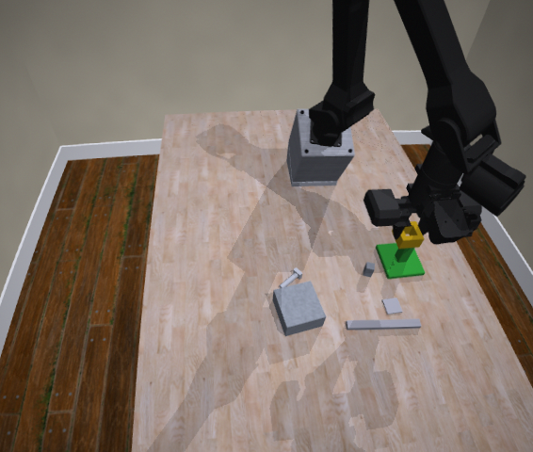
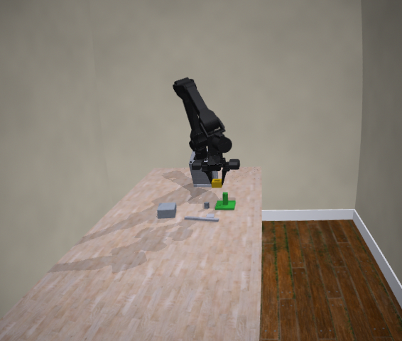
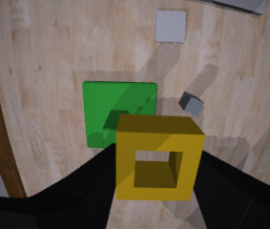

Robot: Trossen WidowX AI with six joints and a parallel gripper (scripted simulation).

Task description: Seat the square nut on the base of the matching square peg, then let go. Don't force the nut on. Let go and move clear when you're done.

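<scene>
The grey cube is 13 cm below my hand, 5 cm to the right of it and 1 cm ahead of it. The rest, counted from my hand: flat grey square 14 cm below, 8 cm ahead, 1 cm to the right; bolt 19 cm to the right, 13 cm below, 4 cm ahead; long grey bar 13 cm below, 12 cm ahead, 3 cm to the right.
</scene>
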